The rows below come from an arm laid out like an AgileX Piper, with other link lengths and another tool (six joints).
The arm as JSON. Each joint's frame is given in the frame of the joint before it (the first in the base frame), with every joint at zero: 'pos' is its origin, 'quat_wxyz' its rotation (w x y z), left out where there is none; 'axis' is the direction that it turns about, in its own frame. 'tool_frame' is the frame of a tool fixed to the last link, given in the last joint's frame.
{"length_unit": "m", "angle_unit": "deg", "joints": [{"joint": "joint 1", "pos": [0.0, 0.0, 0.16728], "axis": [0.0, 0.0, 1.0]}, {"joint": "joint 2", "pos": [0.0, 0.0, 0.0], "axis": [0.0, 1.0, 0.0]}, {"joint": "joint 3", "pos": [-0.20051, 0.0, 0.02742], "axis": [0.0, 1.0, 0.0]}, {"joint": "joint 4", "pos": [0.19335, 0.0, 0.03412], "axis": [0.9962, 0.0, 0.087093]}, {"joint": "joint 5", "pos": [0.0, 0.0, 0.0], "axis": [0.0, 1.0, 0.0]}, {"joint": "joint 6", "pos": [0.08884, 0.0, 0.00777], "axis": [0.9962, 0.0, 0.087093]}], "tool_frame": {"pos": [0.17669, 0.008, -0.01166], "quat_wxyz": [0.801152, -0.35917, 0.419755, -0.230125]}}
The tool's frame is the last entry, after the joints.
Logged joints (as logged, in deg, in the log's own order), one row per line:
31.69 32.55 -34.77 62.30 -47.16 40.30
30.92 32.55 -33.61 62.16 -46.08 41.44
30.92 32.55 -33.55 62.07 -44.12 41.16
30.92 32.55 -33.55 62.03 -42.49 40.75
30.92 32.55 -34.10 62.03 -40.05 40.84
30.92 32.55 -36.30 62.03 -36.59 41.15
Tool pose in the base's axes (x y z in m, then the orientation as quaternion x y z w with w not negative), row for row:
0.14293 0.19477 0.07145 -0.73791 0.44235 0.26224 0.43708
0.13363 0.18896 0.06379 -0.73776 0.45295 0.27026 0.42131
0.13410 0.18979 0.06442 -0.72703 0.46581 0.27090 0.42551
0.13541 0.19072 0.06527 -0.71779 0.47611 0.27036 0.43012
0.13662 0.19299 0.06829 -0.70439 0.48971 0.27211 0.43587
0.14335 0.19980 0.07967 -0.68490 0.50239 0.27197 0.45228
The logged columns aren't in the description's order. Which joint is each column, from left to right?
Columns, left to right: joint 4, joint 1, joint 3, joint 2, joint 6, joint 5.
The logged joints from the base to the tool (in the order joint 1, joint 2, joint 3, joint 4, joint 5, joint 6), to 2 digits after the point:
32.55 62.30 -34.77 31.69 40.30 -47.16
32.55 62.16 -33.61 30.92 41.44 -46.08
32.55 62.07 -33.55 30.92 41.16 -44.12
32.55 62.03 -33.55 30.92 40.75 -42.49
32.55 62.03 -34.10 30.92 40.84 -40.05
32.55 62.03 -36.30 30.92 41.15 -36.59

